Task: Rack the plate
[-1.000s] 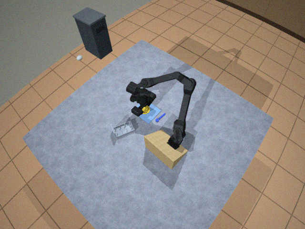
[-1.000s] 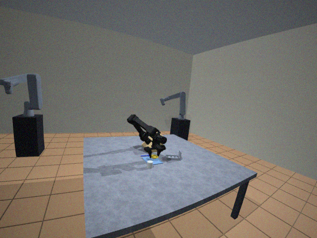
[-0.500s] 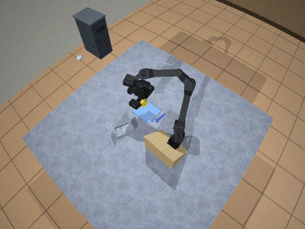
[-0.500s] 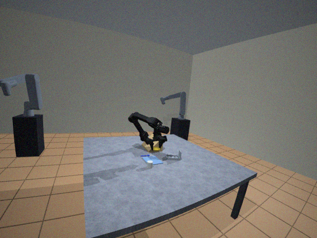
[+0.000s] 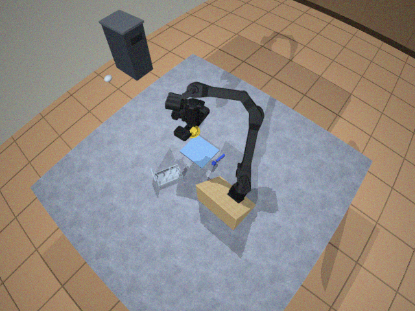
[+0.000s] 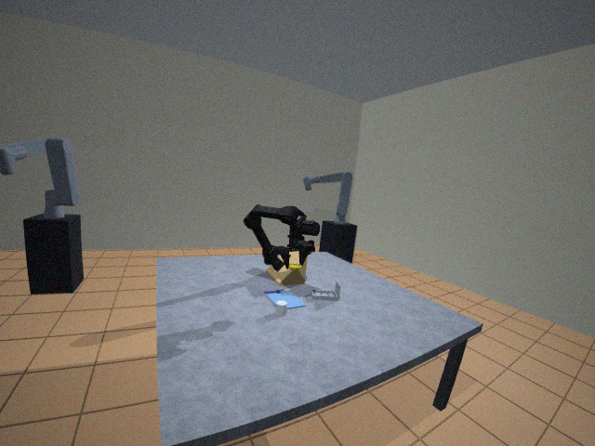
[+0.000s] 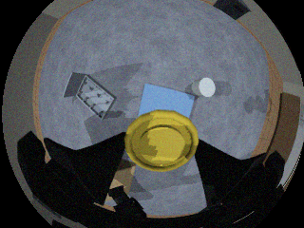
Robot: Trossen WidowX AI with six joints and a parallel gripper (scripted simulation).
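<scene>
Right now the grey dish rack is 19 cm to the left of my gripper tip and 14 cm below it. Also, from my gripper tip: light blue mat 16 cm below, 2 cm to the right, 2 cm behind; white cup 14 cm below, 9 cm to the right, 9 cm ahead; yellow plate 1 cm above.
</scene>
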